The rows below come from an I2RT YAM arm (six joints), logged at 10 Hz.
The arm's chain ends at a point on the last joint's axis. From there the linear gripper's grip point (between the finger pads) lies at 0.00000 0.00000 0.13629 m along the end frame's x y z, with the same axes.
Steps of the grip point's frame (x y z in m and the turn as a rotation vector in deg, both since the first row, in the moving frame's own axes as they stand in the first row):
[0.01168 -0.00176 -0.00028 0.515 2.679 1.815]
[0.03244 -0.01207 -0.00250 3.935 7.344 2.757]
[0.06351 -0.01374 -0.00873 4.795 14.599 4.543]
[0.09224 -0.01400 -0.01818 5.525 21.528 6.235]
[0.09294 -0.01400 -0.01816 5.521 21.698 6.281]
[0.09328 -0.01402 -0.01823 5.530 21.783 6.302]
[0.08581 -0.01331 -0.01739 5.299 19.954 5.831]
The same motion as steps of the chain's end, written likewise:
[0.00529 -0.00064 -0.00013 0.515 2.679 1.815]
[0.01481 -0.00317 -0.00106 3.935 7.344 2.757]
[0.02878 -0.00385 -0.00386 4.795 14.599 4.543]
[0.04170 -0.00396 -0.00806 5.525 21.528 6.235]
[0.04202 -0.00402 -0.00790 5.521 21.698 6.281]
[0.04217 -0.00404 -0.00789 5.530 21.783 6.302]
[0.03881 -0.00338 -0.00864 5.299 19.954 5.831]

